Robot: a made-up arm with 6 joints. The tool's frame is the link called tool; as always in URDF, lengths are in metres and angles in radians. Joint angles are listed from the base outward.
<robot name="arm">
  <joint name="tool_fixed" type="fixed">
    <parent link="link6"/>
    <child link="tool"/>
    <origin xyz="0 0 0" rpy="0 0 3.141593"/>
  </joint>
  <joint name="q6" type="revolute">
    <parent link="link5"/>
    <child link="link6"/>
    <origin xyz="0.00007 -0.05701 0" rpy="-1.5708 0 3.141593"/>
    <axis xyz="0 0 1"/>
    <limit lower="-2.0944" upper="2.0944"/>
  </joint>
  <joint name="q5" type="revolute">
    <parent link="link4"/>
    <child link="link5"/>
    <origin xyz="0 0 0" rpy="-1.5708 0 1.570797"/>
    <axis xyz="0 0 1"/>
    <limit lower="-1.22" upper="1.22"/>
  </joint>
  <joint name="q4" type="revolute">
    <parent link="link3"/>
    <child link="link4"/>
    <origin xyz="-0.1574 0.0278 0" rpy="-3.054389 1.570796 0"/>
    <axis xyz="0 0 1"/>
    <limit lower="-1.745" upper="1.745"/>
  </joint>
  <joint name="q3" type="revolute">
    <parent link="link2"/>
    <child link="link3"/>
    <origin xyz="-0.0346 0.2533 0" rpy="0 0 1.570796"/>
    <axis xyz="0 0 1"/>
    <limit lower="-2.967" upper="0"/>
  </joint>
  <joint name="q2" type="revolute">
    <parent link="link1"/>
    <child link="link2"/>
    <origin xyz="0 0 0" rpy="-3.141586 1.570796 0"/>
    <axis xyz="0 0 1"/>
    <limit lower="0" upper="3.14"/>
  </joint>
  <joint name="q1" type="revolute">
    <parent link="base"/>
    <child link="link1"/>
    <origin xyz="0 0 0.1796" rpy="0 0 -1.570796"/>
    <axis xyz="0 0 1"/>
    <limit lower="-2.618" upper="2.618"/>
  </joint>
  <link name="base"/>
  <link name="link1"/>
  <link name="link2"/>
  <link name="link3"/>
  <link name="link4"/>
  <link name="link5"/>
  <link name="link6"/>
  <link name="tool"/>
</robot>
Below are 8 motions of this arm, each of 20 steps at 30 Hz.
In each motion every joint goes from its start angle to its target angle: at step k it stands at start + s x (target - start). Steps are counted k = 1, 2, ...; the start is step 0. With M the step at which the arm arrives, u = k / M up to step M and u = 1 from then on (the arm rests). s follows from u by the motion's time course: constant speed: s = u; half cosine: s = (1 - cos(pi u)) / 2; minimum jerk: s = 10 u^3 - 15 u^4 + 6 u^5.
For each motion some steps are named. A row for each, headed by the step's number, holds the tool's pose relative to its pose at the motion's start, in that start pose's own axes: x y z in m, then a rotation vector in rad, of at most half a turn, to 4 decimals.
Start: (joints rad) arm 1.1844 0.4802 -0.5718 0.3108 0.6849 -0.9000
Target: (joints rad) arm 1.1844 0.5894 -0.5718 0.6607 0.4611 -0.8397
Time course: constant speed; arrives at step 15
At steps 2, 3, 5, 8, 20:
2: -0.0030 -0.0014 0.0020 -0.0032 -0.0297 0.0476
3: -0.0045 -0.0021 0.0030 -0.0044 -0.0442 0.0718
5: -0.0074 -0.0037 0.0050 -0.0062 -0.0721 0.1210
8: -0.0114 -0.0062 0.0080 -0.0069 -0.1116 0.1968
20: -0.0198 -0.0131 0.0150 0.0006 -0.1925 0.3817

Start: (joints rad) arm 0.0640 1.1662 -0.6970 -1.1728 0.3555 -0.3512
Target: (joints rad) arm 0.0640 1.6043 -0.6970 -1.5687 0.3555 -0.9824
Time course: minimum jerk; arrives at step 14
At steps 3, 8, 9, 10, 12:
3: -0.0019 0.0006 0.0062 -0.0199 0.0045 -0.0795
8: -0.0167 0.0121 0.0559 -0.1822 -0.0225 -0.7241
9: -0.0198 0.0163 0.0663 -0.2155 -0.0433 -0.8628
10: -0.0224 0.0202 0.0749 -0.2422 -0.0649 -0.9784
12: -0.0254 0.0254 0.0850 -0.2725 -0.0957 -1.1160

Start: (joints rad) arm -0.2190 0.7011 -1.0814 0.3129 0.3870 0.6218
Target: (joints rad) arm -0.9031 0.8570 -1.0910 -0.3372 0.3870 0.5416
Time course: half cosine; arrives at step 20
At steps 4, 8, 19, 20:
4: -0.0021 -0.0028 0.0041 0.0717 -0.0545 -0.0693
8: -0.0098 -0.0116 0.0127 0.2721 -0.1811 -0.2452
19: -0.0387 -0.0385 0.0170 0.8656 -0.3883 -0.6488
20: -0.0391 -0.0388 0.0169 0.8717 -0.3893 -0.6522

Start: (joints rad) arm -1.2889 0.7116 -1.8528 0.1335 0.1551 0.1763
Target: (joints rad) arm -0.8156 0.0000 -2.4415 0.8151 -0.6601 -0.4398
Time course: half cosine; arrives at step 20
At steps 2, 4, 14, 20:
2: -0.0093 0.0017 -0.0056 -0.0205 -0.0482 0.0111
4: -0.0359 0.0048 -0.0237 -0.0738 -0.1894 0.0454
14: -0.1901 -0.1071 -0.2951 -0.0990 -1.5425 0.6115
20: -0.1760 -0.1723 -0.3801 0.0481 -1.8587 0.8802

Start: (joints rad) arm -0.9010 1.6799 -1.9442 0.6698 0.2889 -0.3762
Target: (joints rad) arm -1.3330 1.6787 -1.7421 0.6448 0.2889 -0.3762
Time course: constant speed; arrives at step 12
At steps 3, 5, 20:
3: 0.0024 -0.0304 -0.0034 0.1189 0.0214 -0.0074
5: 0.0038 -0.0505 -0.0077 0.1983 0.0353 -0.0094
20: 0.0087 -0.1177 -0.0355 0.4752 0.0807 0.0024

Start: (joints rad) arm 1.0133 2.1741 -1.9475 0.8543 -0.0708 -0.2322
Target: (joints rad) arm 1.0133 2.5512 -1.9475 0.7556 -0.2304 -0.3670
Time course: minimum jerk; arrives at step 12
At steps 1, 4, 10, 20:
1: 0.0005 -0.0004 0.0004 0.0013 0.0008 -0.0013
4: 0.0230 -0.0171 0.0155 0.0507 0.0325 -0.0541
10: 0.1114 -0.0833 0.0524 0.2062 0.1667 -0.2608
20: 0.1157 -0.0865 0.0533 0.2124 0.1737 -0.2708

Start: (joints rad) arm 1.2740 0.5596 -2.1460 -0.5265 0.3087 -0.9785
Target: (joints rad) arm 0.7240 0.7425 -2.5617 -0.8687 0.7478 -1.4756
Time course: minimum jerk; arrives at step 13
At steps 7, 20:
7: -0.0578 0.0067 0.0025 0.0102 0.2697 -0.7266
20: -0.0978 0.0210 0.0010 0.0203 0.5342 -1.2150

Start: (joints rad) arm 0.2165 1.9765 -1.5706 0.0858 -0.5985 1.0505
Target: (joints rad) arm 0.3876 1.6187 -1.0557 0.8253 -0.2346 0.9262
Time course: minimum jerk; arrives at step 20
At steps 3, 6, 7, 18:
3: 0.0006 0.0007 -0.0021 0.0158 0.0011 0.0140
6: 0.0040 0.0039 -0.0133 0.0972 0.0092 0.0858
7: 0.0059 0.0054 -0.0196 0.1401 0.0152 0.1237
18: 0.0262 0.0156 -0.0997 0.5759 0.1358 0.5254

